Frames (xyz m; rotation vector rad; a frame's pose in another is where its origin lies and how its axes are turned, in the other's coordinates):
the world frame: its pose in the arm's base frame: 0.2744 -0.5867 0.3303 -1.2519 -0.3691 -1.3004
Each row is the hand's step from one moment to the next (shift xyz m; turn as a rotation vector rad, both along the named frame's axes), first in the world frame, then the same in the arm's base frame.
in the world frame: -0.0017 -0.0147 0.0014 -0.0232 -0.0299 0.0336
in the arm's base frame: -0.0125 0.0052 0.0061 -0.0189 0.0463 0.0078
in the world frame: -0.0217 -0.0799 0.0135 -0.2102 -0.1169 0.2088
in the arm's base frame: -0.0694 0.0396 0.0255 -0.0796 0.3062 -0.0370
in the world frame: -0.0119 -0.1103 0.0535 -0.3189 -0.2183 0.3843
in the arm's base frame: -0.0756 0.0746 0.0623 -0.1277 0.5297 -0.0121
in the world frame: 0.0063 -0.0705 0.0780 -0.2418 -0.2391 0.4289
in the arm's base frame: -0.0257 0.0772 0.0669 -0.1025 0.5323 0.0758
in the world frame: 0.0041 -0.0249 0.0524 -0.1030 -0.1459 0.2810
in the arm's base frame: 0.0018 0.0470 0.0342 -0.0404 0.3183 0.0890
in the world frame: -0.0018 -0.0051 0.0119 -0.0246 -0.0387 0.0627
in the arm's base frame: 0.0000 0.0119 0.0053 -0.0148 0.0732 0.0215
